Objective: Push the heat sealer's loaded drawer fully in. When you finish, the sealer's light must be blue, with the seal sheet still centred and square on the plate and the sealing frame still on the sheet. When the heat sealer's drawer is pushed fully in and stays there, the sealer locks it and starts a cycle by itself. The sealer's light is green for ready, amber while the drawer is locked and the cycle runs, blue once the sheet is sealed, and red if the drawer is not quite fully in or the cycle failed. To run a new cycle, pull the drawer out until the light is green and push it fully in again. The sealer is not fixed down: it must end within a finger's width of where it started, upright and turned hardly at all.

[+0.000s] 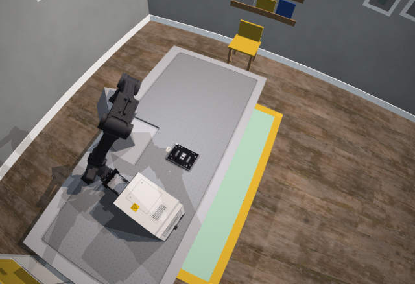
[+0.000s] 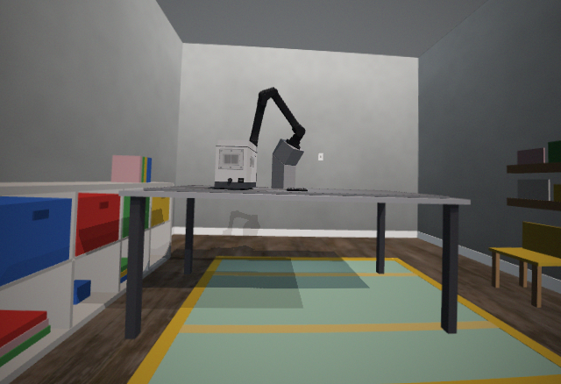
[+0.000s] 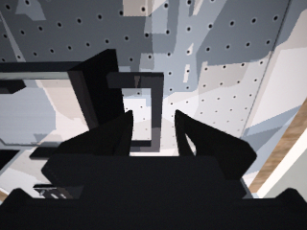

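The dark sealer drawer lies 100 mm ahead of my hand, 10 mm to the right of it and 10 mm below it.
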